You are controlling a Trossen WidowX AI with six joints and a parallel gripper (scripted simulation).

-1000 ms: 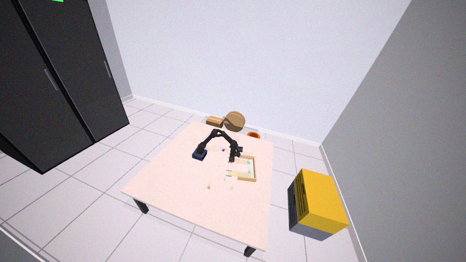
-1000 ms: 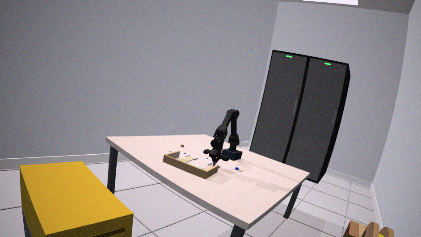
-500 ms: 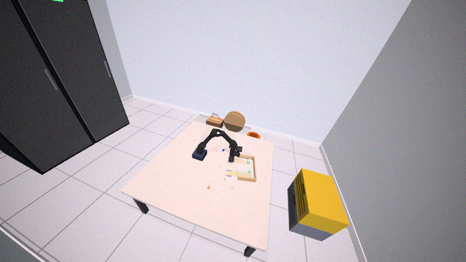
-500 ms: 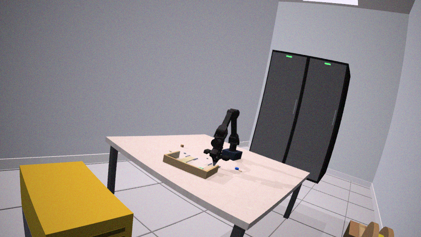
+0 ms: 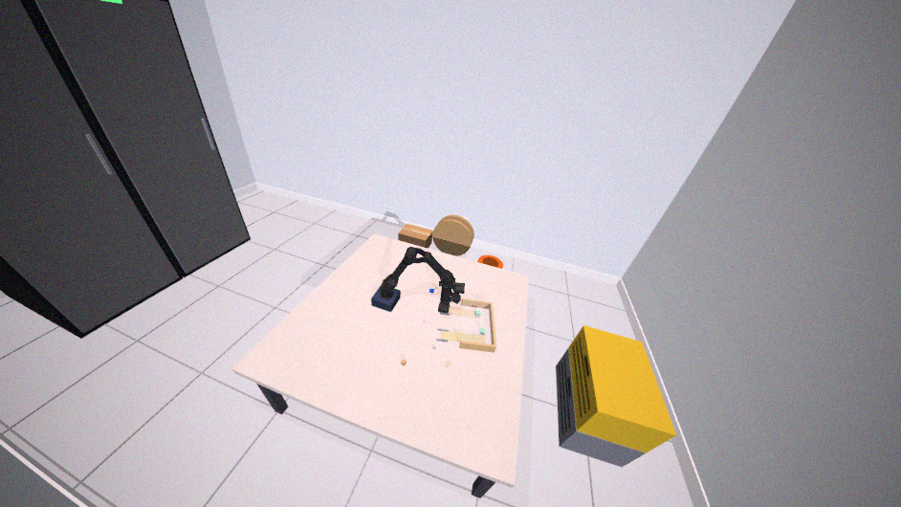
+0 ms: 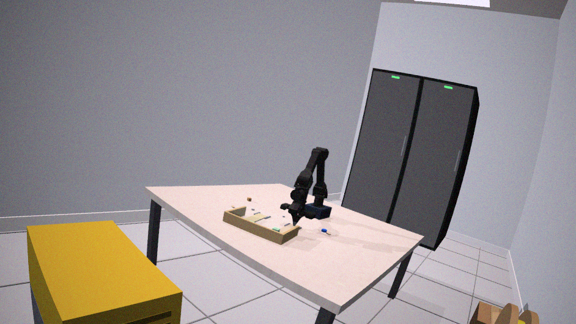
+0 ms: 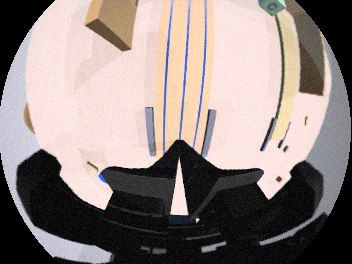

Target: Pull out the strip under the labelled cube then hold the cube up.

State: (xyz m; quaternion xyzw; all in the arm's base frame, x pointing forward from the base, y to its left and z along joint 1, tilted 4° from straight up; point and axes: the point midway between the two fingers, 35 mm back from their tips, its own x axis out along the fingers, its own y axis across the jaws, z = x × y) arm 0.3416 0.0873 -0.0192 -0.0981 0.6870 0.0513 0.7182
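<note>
Now: gripper tip 120 mm to the right of the blue piece and 120 mm past it.
</note>
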